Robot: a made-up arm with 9 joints. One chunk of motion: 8 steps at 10 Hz.
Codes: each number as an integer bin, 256 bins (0 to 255) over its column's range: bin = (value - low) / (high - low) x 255, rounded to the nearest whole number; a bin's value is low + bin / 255 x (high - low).
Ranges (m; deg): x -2..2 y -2..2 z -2..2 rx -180..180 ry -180..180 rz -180..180
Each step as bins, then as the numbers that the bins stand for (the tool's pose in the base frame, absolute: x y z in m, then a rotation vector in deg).
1 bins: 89 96 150 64 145 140
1 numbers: -0.6039 -0.4941 0.3529 -89.65 24.71 17.65
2 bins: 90 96 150 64 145 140
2 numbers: -0.5882 -0.4941 0.3529 -89.65 24.71 17.65
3 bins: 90 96 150 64 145 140
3 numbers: -0.5882 -0.4941 0.3529 -89.65 24.71 17.65
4 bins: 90 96 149 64 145 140
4 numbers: -0.5882 -0.4941 0.3373 -89.65 24.71 17.65
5 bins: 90 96 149 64 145 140
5 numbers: -0.5882 -0.4941 0.3373 -89.65 24.71 17.65
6 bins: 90 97 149 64 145 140
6 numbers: -0.5882 -0.4784 0.3373 -89.65 24.71 17.65
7 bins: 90 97 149 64 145 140
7 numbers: -0.5882 -0.4784 0.3373 -89.65 24.71 17.65
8 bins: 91 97 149 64 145 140
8 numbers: -0.5725 -0.4784 0.3373 -89.65 24.71 17.65
